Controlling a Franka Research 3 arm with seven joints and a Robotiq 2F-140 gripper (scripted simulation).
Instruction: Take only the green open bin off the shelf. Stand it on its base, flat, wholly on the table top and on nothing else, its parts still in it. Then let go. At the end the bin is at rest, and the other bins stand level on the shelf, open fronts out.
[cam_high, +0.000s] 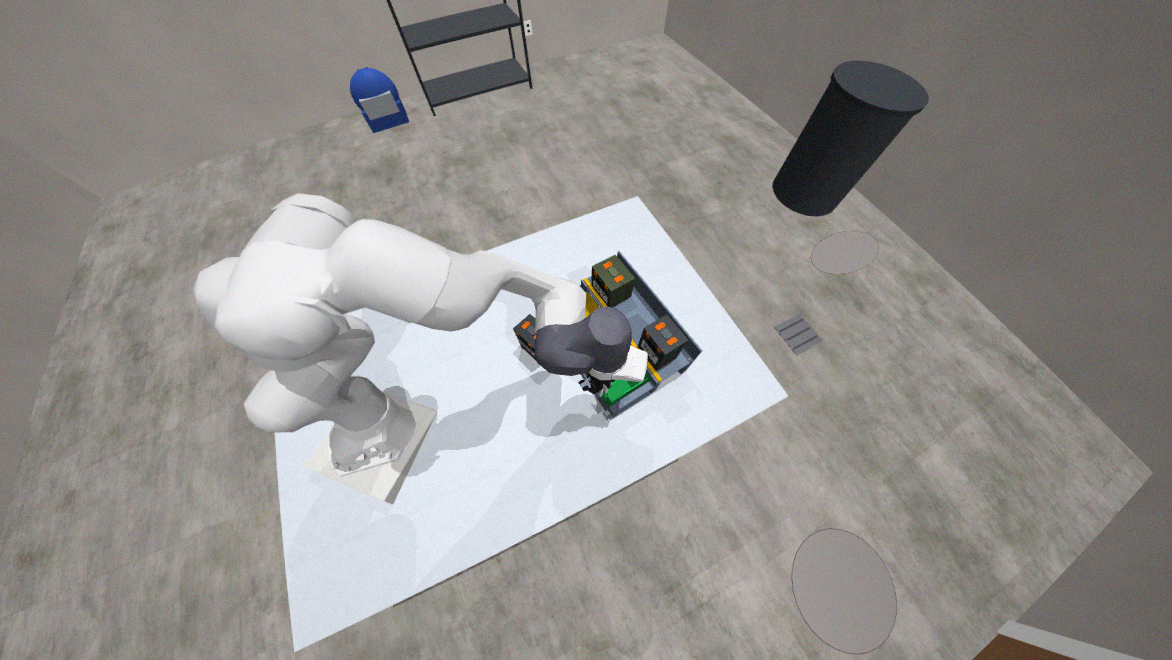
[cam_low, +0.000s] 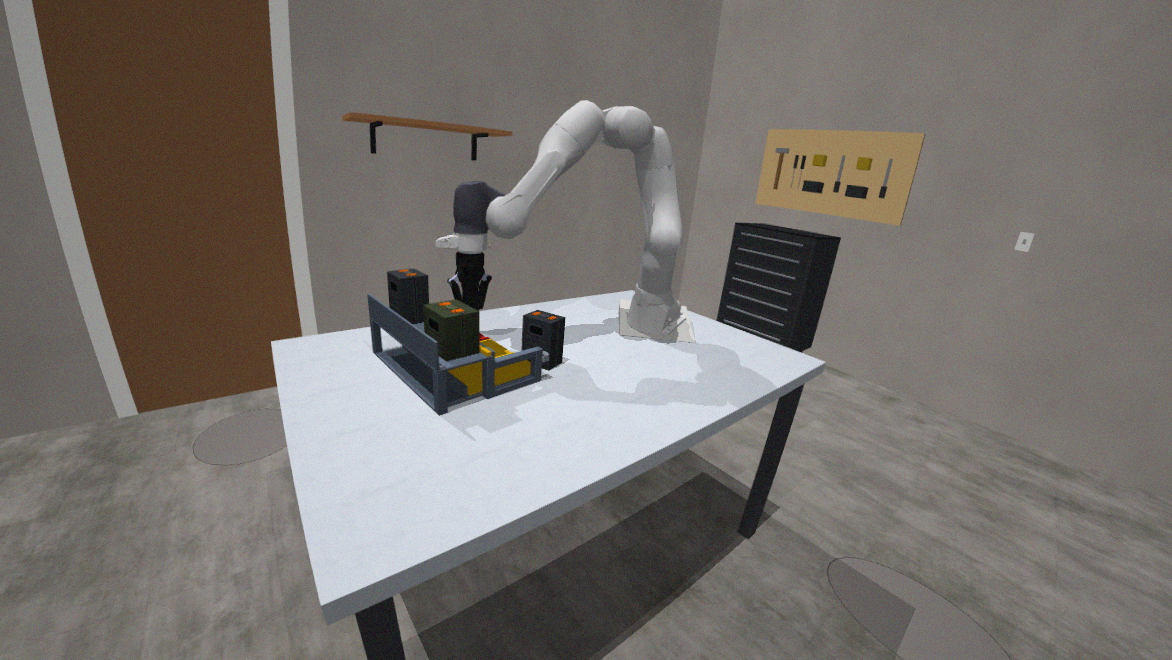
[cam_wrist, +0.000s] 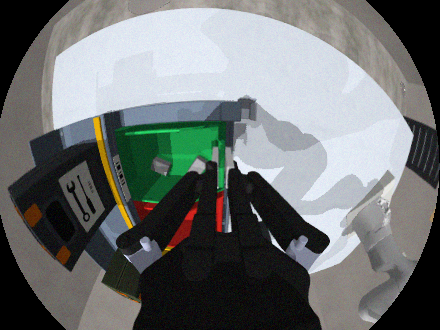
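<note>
Right now my hand is 8 cm short of the green open bin and 2 cm above it. Round my hand: red bin (11 cm to the left, 8 cm ahead, 2 cm below); then black box (17 cm ahead, 10 cm above); then yellow bin (23 cm to the left, 8 cm ahead, 2 cm below).
</note>
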